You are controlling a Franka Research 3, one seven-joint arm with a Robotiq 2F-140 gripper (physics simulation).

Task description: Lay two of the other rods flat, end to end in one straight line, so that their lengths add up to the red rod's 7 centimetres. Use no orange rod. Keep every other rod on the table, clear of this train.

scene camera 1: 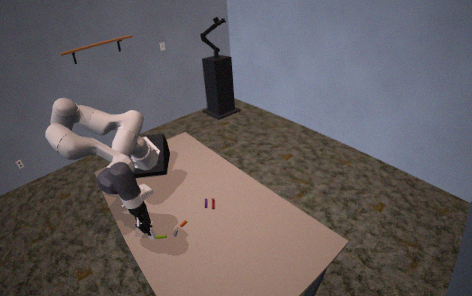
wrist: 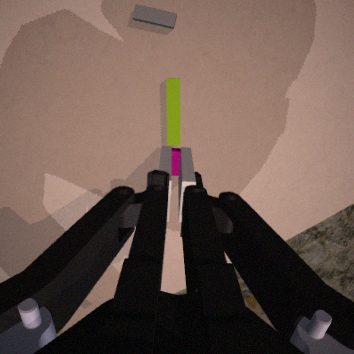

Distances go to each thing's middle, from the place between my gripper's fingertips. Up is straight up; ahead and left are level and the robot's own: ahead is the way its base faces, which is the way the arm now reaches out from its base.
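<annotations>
I see the lime green rod [wrist: 172, 84], which is 30 mm to the left of my hand and also 20 mm ahead of my hand.
</annotations>
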